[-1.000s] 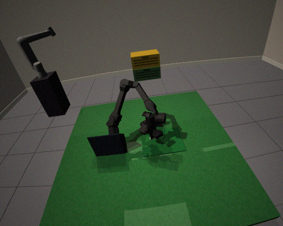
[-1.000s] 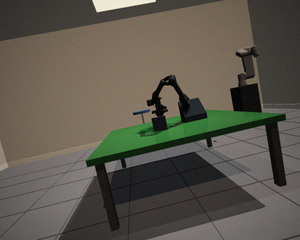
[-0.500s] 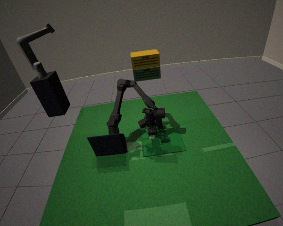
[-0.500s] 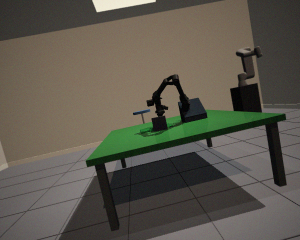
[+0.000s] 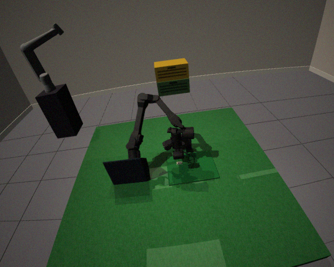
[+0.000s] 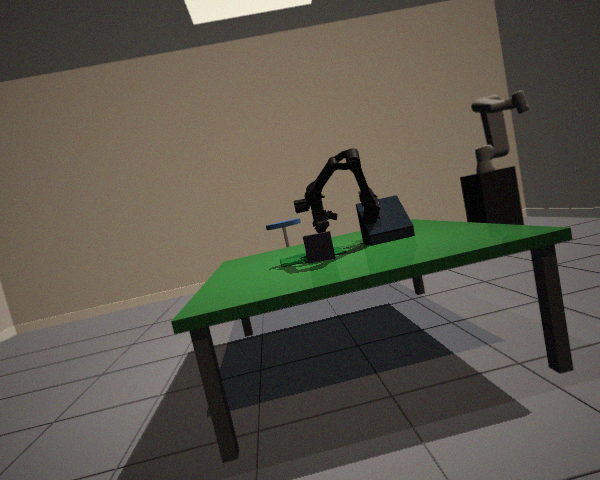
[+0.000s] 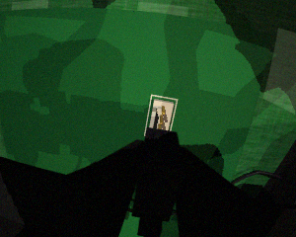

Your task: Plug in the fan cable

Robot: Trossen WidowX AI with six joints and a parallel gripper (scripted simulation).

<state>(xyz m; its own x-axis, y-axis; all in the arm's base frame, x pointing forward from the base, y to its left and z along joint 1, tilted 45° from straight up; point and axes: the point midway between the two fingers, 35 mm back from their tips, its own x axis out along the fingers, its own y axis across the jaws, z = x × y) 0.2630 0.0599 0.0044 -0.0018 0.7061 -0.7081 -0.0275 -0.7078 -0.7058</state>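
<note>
Now: the four-pin header 60 mm below my gripper tip. From my gripper tip the other things lie so: black fan plug 10 mm ahead, 10 mm above; green board 70 mm ahead, 40 mm to the right, 80 mm below; fan 40 mm ahead, 130 mm to the left.
</note>
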